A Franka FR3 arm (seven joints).
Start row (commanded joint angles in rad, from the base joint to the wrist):
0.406, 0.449, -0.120, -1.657, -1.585, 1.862, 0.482
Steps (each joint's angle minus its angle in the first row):
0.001, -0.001, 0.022, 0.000, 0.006, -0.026, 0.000
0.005, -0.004, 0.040, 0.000, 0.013, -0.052, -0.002
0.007, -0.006, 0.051, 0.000, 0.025, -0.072, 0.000
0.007, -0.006, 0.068, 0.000, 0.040, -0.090, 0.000
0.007, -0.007, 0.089, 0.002, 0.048, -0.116, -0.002
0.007, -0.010, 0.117, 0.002, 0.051, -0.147, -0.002
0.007, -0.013, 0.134, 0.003, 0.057, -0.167, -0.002
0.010, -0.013, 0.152, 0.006, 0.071, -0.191, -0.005
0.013, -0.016, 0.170, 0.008, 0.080, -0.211, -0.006
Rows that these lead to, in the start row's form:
0.407, 0.448, -0.098, -1.657, -1.579, 1.836, 0.482
0.411, 0.445, -0.080, -1.657, -1.572, 1.810, 0.480
0.413, 0.443, -0.069, -1.657, -1.560, 1.790, 0.482
0.413, 0.443, -0.052, -1.657, -1.545, 1.772, 0.482
0.413, 0.442, -0.031, -1.655, -1.537, 1.746, 0.480
0.413, 0.439, -0.003, -1.655, -1.534, 1.715, 0.480
0.413, 0.436, 0.014, -1.654, -1.528, 1.695, 0.480
0.416, 0.436, 0.032, -1.651, -1.514, 1.671, 0.477
0.419, 0.433, 0.050, -1.649, -1.505, 1.651, 0.476

